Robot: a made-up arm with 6 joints.
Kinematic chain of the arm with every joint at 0, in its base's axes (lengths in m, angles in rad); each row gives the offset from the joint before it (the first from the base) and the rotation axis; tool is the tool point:
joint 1: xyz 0 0 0.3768 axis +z
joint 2: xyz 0 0 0 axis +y
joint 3: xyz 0 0 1.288 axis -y
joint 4: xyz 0 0 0 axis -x
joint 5: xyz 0.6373 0 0 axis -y
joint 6: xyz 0 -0.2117 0 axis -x
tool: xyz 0 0 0
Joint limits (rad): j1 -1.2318..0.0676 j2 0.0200..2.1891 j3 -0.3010..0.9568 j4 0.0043..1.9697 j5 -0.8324..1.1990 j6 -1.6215..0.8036
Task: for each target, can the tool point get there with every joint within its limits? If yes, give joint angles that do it. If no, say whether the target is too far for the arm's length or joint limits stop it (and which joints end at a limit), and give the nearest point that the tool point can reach.
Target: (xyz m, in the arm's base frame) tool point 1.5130 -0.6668 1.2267
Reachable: yes | joints -0.3398 0.8758 0.6512 0.9427 0.8674 -0.0489
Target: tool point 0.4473 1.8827 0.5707
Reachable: no: joint limits stop it (at a limit: joint 1, joint 3, joint 4) | nearest point 1.3629 0.1747 0.8406 | short by 1.957 m
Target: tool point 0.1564 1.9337 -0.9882
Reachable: no: too far | nearest point 0.6540 0.1267 -0.9114 | short by 1.876 m
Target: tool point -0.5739 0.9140 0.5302
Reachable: no: joint limits stop it (at a limit: joint 1, joint 2, joint 3, joint 4) | nearest point 0.6849 0.1288 1.6486 | short by 1.858 m
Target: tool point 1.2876 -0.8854 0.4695
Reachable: yes | joints -0.4718 1.0958 0.1168 0.2790 0.7677 -1.2311
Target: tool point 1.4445 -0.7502 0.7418
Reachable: yes | joints -0.3515 0.9885 0.3512 0.2122 -0.1065 -0.3734
